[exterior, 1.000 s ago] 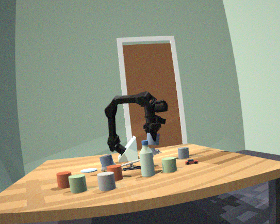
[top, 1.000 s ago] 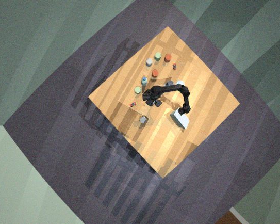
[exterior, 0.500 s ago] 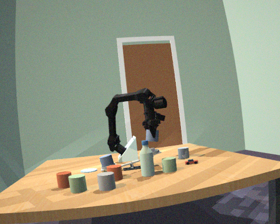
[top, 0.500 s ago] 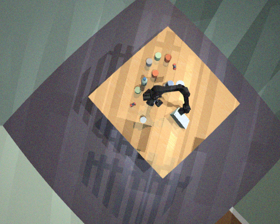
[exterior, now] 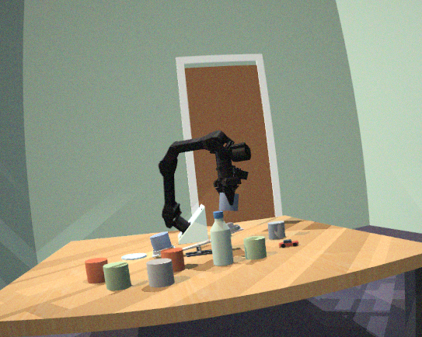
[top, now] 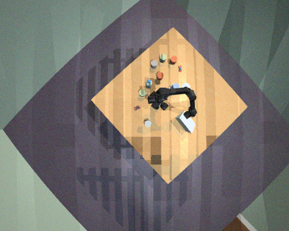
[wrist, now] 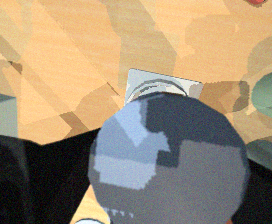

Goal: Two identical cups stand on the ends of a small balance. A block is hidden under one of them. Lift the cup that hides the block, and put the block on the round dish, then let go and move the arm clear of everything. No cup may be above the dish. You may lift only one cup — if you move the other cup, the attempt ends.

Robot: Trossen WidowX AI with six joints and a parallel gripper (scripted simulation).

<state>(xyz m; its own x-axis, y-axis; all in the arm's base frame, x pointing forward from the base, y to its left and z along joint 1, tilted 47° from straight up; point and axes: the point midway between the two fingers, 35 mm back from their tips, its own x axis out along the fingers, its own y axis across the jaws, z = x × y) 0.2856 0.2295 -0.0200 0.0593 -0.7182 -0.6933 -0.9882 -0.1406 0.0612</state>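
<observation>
Now: gripper tip 2 cm to the right of the cup and 1 cm below it. Also, from my gripper tip: pale round dish 5 cm behind, 39 cm to the right, 17 cm below; bottle 21 cm ahead, 6 cm to the right, 6 cm below; small balance 2 cm ahead, 13 cm to the right, 15 cm below.
</observation>
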